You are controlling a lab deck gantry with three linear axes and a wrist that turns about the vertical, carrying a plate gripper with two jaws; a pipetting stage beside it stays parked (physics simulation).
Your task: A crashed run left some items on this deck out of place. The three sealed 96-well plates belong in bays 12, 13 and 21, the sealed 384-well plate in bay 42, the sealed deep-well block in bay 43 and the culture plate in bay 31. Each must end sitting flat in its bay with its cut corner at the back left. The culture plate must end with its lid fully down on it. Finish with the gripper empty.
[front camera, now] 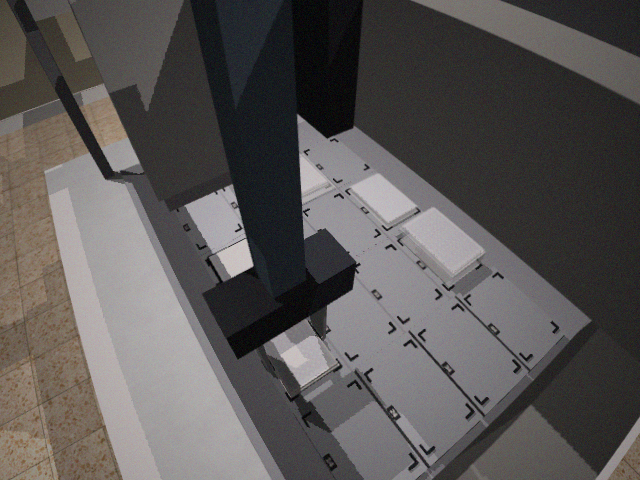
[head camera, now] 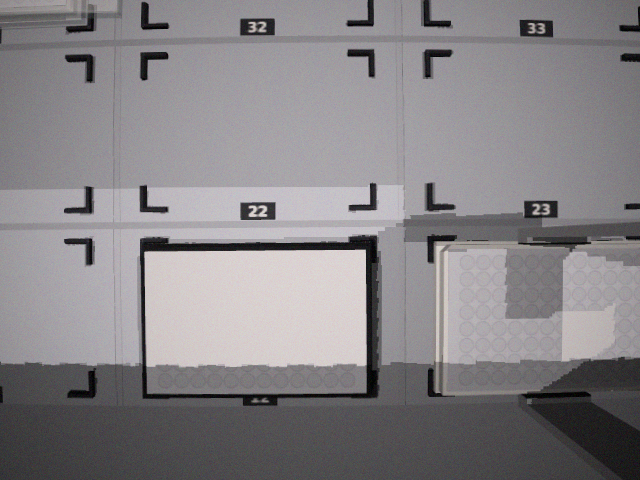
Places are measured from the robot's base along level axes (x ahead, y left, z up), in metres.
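Pixels of known places: gripper, fingertip midpoint: [front camera: 292, 346] [head camera: 549, 317].
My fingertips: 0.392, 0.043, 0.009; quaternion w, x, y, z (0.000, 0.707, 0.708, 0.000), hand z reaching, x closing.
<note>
For each thing: its top centre in the pictures, then the offset to it from my fingertips, as dx, dy, dz.
- pale-skirted sealed 96-well plate, middle of its top: [head camera: 555, 319] [front camera: 291, 344] +0.000, +0.000, +0.007
- black-skirted sealed 96-well plate, middle of its top: [head camera: 255, 322] [front camera: 242, 270] -0.164, +0.000, +0.006
- pale plate, middle of its top: [front camera: 302, 175] -0.304, +0.214, +0.014
- flat white plate, middle of its top: [front camera: 383, 196] -0.164, +0.321, +0.006
- taller white block, middle of its top: [front camera: 443, 237] +0.000, +0.310, +0.048
My gripper [front camera: 308, 366] [head camera: 554, 318] is low over bay 13, its jaws shut against the long sides of a pale-skirted sealed 96-well plate [front camera: 317, 356] [head camera: 535, 335]. This plate looks level at deck height, within the bay's marks; its cut corner shows at the back left. A black-skirted sealed 96-well plate [front camera: 233, 259] [head camera: 255, 310] sits in bay 12; I cannot tell its cut corner. A pale plate [front camera: 313, 179] [head camera: 36, 9], likely the culture plate, is partly seen around bay 31. A flat white plate [front camera: 383, 198] is at bay 42, a taller white block [front camera: 443, 242] at bay 43.
The dark gripper mast [front camera: 263, 155] hides part of the deck around bays 21 and 22 in the front view. A grey housing [front camera: 170, 129] stands at the left and a black column [front camera: 328, 67] behind. A third sealed 96-well plate cannot be made out.
</note>
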